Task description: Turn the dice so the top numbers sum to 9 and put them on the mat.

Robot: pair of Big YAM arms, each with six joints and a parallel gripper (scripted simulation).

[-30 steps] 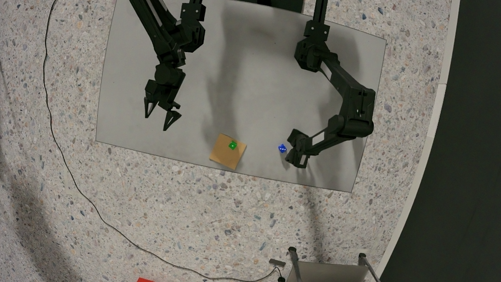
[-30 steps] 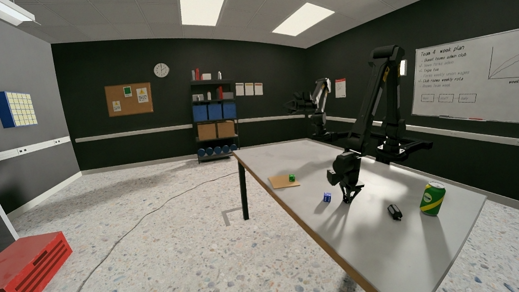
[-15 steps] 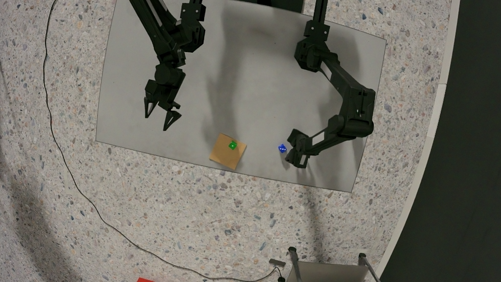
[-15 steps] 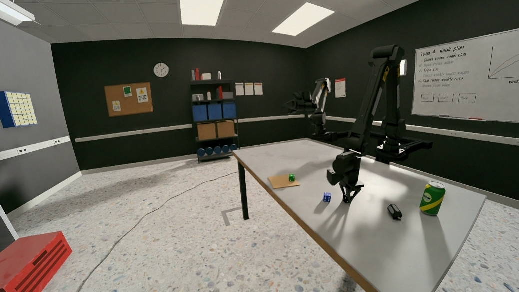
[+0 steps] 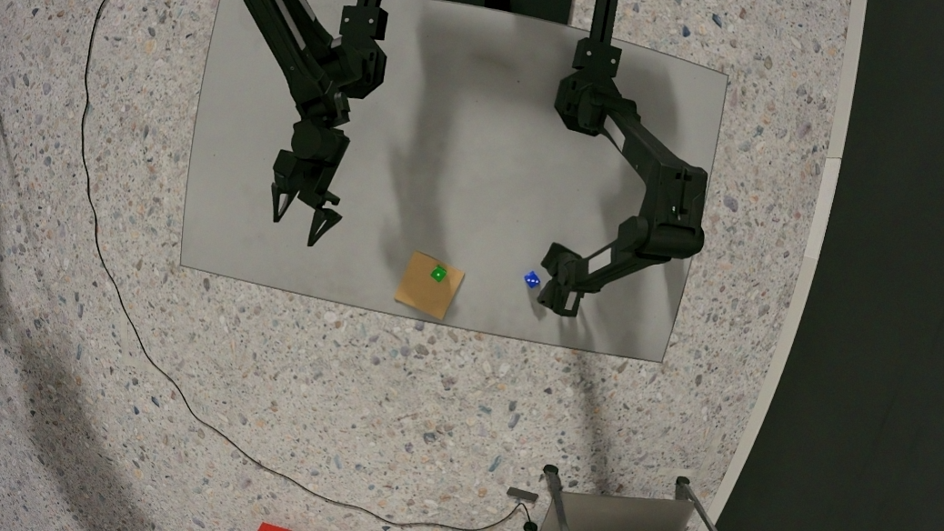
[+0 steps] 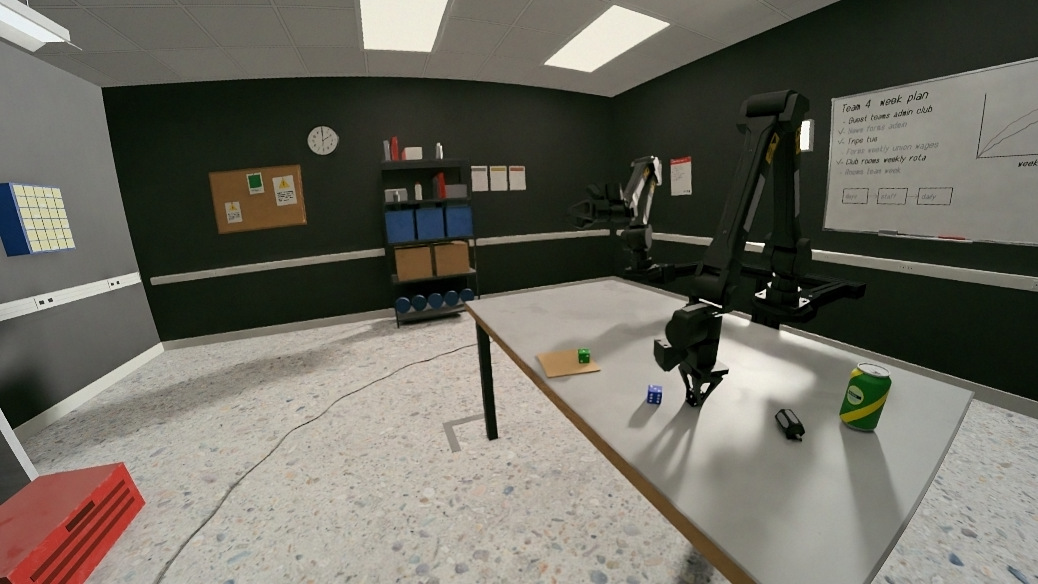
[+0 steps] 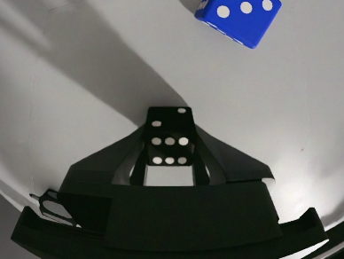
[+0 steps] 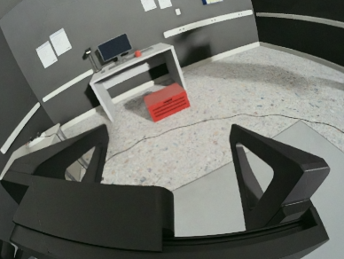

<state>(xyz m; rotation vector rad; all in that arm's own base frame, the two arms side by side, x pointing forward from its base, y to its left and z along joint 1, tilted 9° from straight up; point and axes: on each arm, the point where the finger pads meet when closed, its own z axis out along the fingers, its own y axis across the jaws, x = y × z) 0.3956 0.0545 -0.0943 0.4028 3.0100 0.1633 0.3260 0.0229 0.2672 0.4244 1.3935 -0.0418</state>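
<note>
Right now the blue die is 7 cm ahead of my left hand and 6 cm to the right of it. From my left hand the other things lie so: black die right at my left hand; then brown square mat 13 cm ahead, 32 cm to the right, 1 cm below; then green die 9 cm ahead, 30 cm to the right, 1 cm above.
</note>
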